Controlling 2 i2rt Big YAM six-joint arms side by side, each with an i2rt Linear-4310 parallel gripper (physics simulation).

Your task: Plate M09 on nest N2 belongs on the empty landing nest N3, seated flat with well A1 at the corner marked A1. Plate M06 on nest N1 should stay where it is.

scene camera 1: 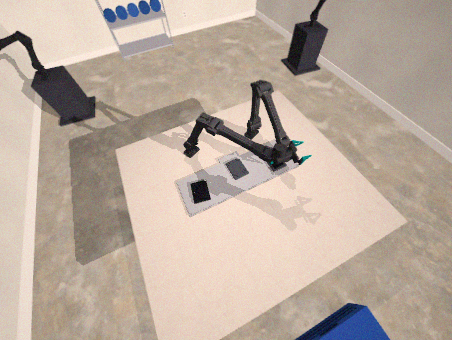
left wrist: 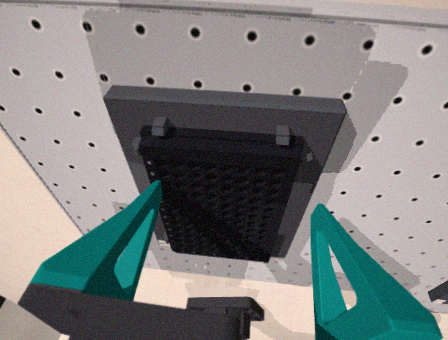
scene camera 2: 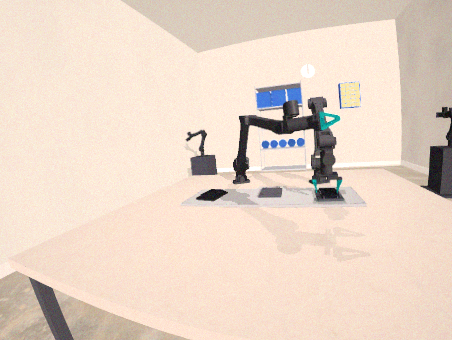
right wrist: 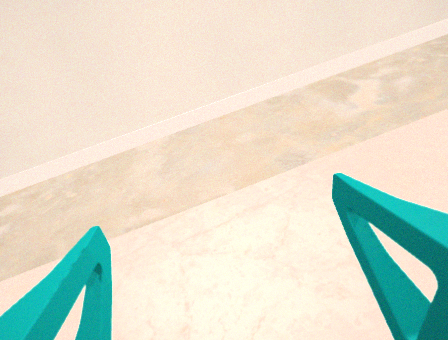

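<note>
A black well plate [scene camera 2: 328, 194] [left wrist: 225, 200] sits on the dark nest [scene camera 2: 330, 199] [left wrist: 225, 107] at the board's right end in scene camera 2. My left gripper [scene camera 2: 328, 190] [left wrist: 238, 198] is open above it, pointing down, with its fingertips at either side of the plate. Another black plate [scene camera 1: 201, 192] [scene camera 2: 212, 195] lies at the board's left end. The grey nest [scene camera 1: 236, 169] [scene camera 2: 270, 192] in the middle holds no plate. My right gripper [scene camera 1: 306, 150] [scene camera 2: 335, 120] [right wrist: 219, 210] is open and empty, high above the board's right end. Plate and nest labels are not readable.
The light perforated board [scene camera 1: 183, 191] [scene camera 2: 240, 201] [left wrist: 225, 57] lies on the pale table [scene camera 1: 225, 280] [scene camera 2: 200, 270]. My right arm [scene camera 1: 240, 140] [scene camera 2: 265, 123] reaches across in front of my left arm [scene camera 2: 326, 160], close to it. Arm shadows cross the board.
</note>
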